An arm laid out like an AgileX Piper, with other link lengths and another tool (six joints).
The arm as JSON. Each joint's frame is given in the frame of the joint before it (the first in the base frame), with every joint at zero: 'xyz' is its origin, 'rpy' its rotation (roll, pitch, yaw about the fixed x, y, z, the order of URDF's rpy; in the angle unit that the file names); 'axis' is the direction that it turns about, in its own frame. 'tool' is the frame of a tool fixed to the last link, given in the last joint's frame.
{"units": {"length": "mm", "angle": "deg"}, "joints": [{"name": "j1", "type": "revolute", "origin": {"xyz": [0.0, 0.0, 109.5], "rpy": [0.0, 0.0, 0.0]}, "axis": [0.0, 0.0, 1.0]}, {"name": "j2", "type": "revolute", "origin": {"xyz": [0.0, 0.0, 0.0], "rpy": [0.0, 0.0, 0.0]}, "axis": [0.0, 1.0, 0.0]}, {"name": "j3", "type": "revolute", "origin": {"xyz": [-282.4, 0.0, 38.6], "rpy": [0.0, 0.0, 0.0]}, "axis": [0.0, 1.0, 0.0]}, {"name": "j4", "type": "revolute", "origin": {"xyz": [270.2, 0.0, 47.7], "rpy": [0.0, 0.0, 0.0]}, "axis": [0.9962, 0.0, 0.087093]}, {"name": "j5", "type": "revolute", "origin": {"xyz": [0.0, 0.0, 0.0], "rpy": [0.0, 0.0, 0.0]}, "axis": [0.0, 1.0, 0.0]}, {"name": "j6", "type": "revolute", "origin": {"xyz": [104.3, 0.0, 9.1], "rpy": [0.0, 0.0, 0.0]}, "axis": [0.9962, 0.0, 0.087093]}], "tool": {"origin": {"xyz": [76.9, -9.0, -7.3], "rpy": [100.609, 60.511, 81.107]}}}
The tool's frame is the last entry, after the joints.
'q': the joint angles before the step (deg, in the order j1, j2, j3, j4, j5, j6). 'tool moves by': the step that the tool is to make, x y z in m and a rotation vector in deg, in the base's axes. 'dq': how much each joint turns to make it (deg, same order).
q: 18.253 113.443 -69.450 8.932 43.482 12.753
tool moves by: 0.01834 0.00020 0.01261 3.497 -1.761 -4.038
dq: -1.988 0.105 -2.902 3.564 0.094 -0.113
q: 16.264 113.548 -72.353 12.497 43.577 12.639
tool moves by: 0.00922 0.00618 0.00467 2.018 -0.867 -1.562
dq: -0.202 0.608 -1.817 2.096 -0.208 0.104
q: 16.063 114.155 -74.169 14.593 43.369 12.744
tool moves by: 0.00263 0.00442 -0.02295 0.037 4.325 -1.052
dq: 0.000 5.099 -3.141 0.909 2.080 0.987
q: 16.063 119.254 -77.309 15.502 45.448 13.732
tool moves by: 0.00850 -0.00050 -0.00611 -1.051 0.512 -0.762
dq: 0.000 2.318 -2.715 -1.591 0.854 1.940
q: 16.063 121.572 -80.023 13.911 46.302 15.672
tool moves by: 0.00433 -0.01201 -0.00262 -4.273 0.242 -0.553
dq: 0.000 0.968 -1.515 -5.876 1.387 4.318
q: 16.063 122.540 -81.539 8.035 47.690 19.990
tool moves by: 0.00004 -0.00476 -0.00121 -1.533 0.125 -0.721
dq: 0.000 0.131 -0.035 -2.074 0.270 1.988
